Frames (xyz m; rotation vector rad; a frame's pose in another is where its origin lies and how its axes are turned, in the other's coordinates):
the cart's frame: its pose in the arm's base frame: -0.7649 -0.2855 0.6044 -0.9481 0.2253 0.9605
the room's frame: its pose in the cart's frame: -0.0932 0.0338 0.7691 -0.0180 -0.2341 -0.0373
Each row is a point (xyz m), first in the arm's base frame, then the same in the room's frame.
Working: the arm's base frame: its pose in the room's frame: 0.7699 -0.1559 -1.2988 0.8450 -0.0015 -1.0310

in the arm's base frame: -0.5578 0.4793 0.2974
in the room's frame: 0.7154 0.1935 -0.5887
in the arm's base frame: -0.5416 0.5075 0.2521
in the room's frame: 0.7624 0.2158 -0.6088
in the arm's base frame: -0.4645 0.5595 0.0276
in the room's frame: 0.9277 0.3082 -0.7610
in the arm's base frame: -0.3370 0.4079 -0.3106
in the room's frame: 1.0102 0.3847 -1.1365
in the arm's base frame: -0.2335 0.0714 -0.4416
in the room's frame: 0.8628 0.3083 -1.4735
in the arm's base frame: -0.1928 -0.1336 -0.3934
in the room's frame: 0.7128 0.1997 -1.5817
